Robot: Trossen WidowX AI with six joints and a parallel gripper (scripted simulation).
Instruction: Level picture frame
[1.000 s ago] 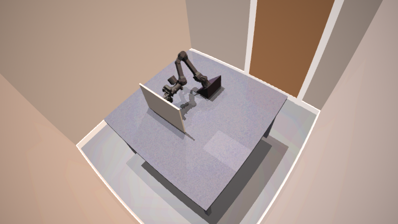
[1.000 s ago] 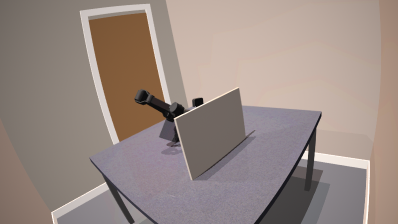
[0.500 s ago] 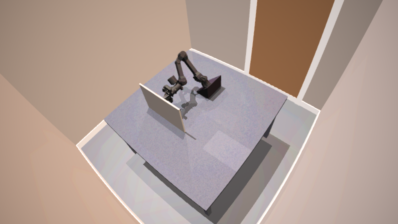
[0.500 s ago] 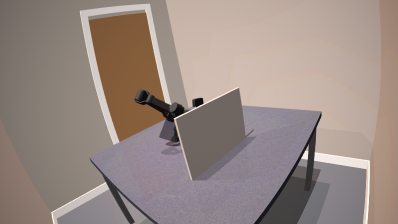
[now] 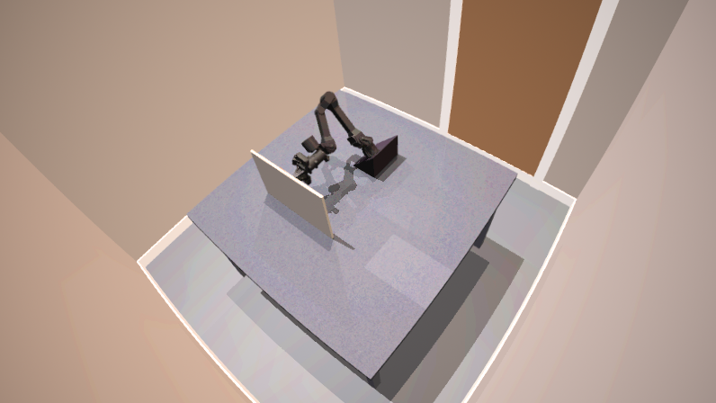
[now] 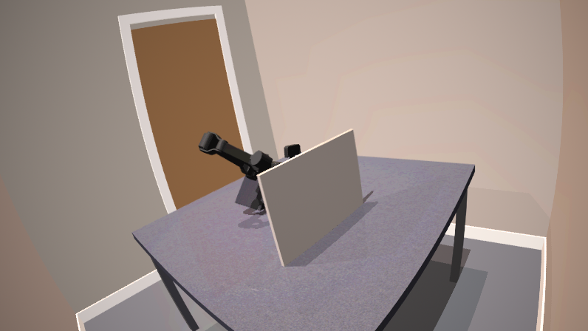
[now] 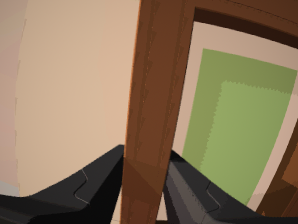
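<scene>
Now: the brown wooden picture frame 5 cm below my gripper tip, 1 cm to the right of it and 1 cm ahead of it. Also, from my gripper tip: wall panel 7 cm below, 2 cm ahead.
</scene>
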